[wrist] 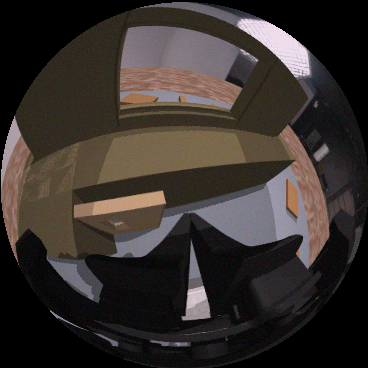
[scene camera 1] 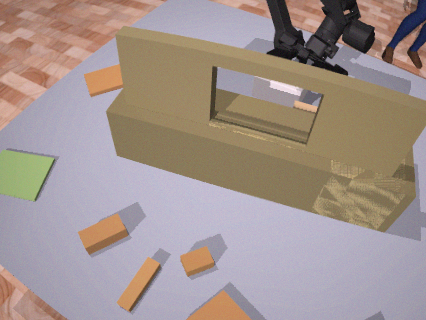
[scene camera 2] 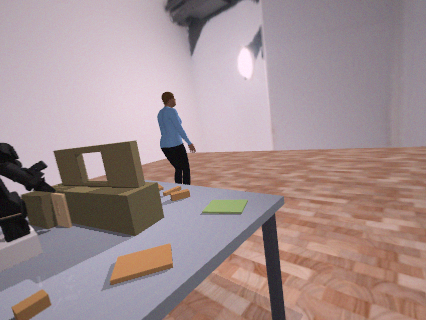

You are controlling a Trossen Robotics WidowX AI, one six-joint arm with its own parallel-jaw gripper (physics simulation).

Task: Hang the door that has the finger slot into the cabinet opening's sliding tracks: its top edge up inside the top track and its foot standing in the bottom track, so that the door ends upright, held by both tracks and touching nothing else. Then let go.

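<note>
The tan door with a small finger slot in its face stands upright outside the tracks, at the arm's side of the cabinet's base, beside a protruding block. The olive cabinet has a rectangular opening in its upright panel. The bottom track shows as a groove along the opening's lower edge; the inside of the top track cannot be made out. My gripper is shut and empty, on the arm's side of the cabinet, apart from the door. In scene camera 1 the panel hides its fingertips.
Several orange blocks lie on the table beyond the cabinet. An orange slab lies off the cabinet's end. A green plate lies flat near a table edge.
</note>
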